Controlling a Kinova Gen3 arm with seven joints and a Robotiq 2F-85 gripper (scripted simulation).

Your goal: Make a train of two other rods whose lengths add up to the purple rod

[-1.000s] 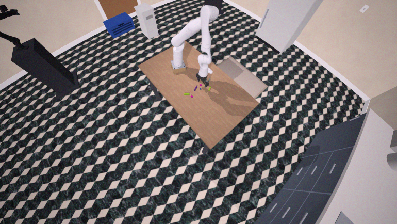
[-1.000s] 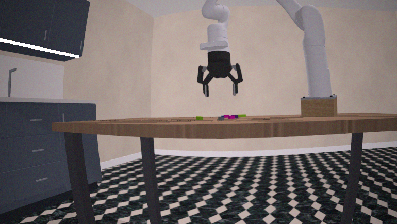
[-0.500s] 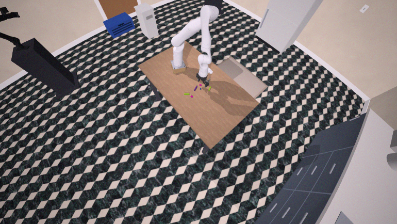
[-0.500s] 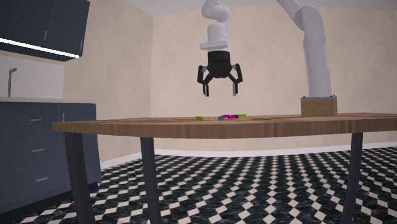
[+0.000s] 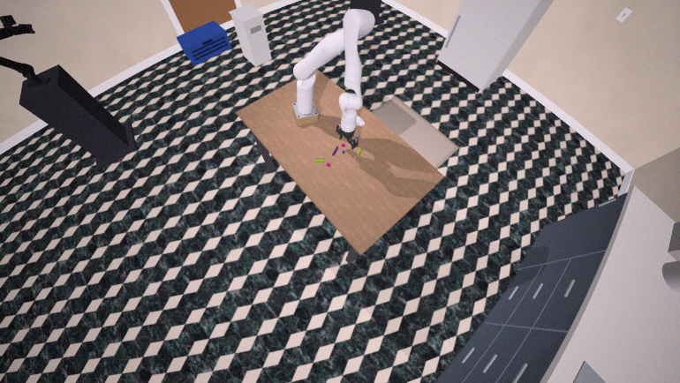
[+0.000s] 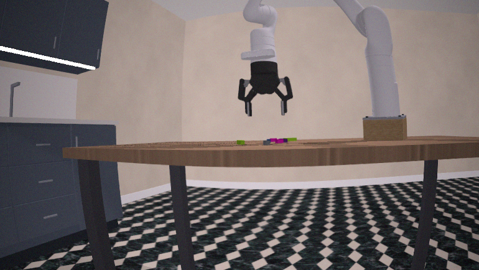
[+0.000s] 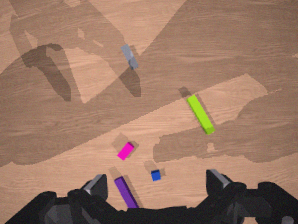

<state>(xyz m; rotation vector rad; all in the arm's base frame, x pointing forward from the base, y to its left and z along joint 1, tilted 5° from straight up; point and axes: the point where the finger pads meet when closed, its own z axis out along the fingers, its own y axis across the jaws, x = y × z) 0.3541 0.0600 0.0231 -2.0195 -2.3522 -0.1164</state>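
The blue rod is 20 mm to the right of my hand and 70 mm below it. The rest, counted from my hand: purple rod: 30 mm behind, 50 mm to the right, 70 mm below; then grey rod: 50 mm behind, 130 mm to the left, 70 mm below.
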